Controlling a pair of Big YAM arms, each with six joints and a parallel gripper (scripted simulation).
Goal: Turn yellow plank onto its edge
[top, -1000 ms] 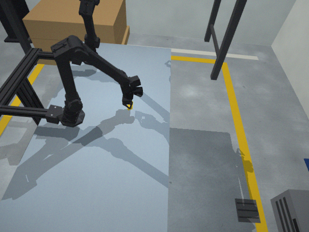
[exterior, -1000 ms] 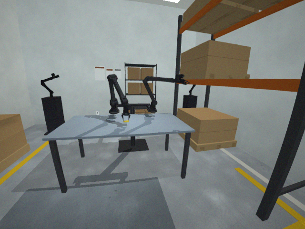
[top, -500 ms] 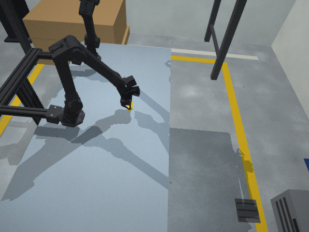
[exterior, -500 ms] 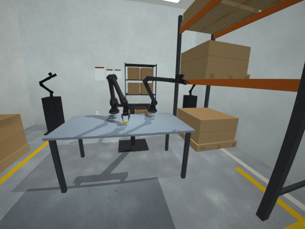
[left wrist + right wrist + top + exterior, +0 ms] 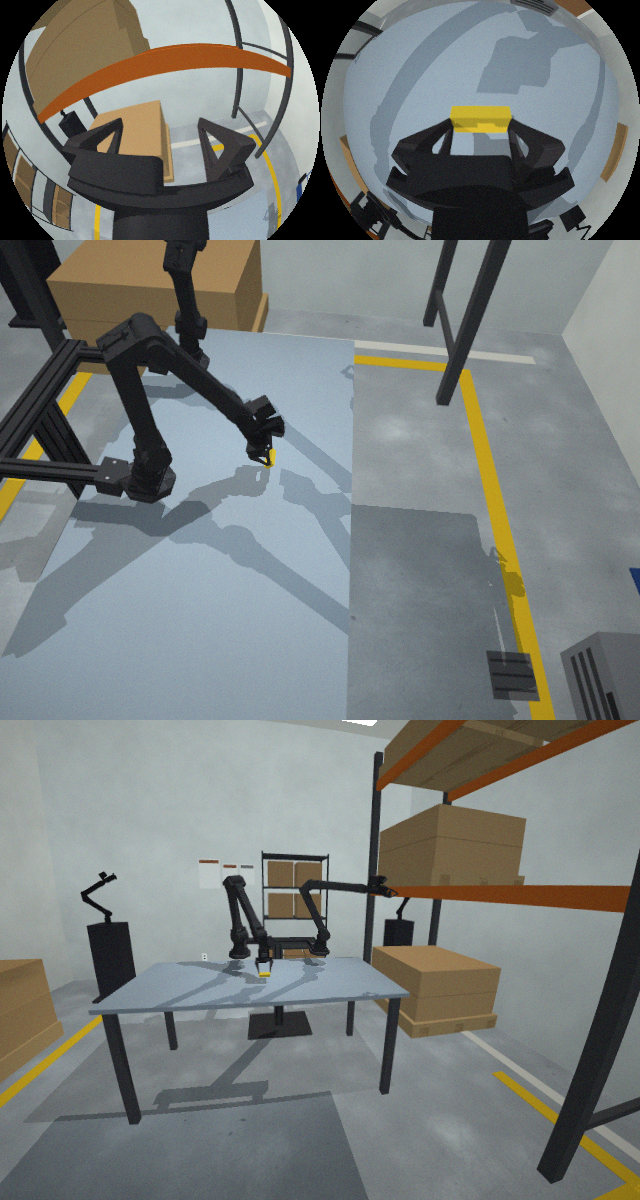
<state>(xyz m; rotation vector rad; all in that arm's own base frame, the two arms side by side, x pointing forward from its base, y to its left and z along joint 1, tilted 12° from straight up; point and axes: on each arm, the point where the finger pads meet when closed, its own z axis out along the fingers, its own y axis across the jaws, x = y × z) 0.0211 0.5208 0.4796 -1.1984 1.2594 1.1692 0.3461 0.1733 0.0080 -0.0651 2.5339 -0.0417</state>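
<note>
Right now the yellow plank is 1 cm below my right hand.
</note>
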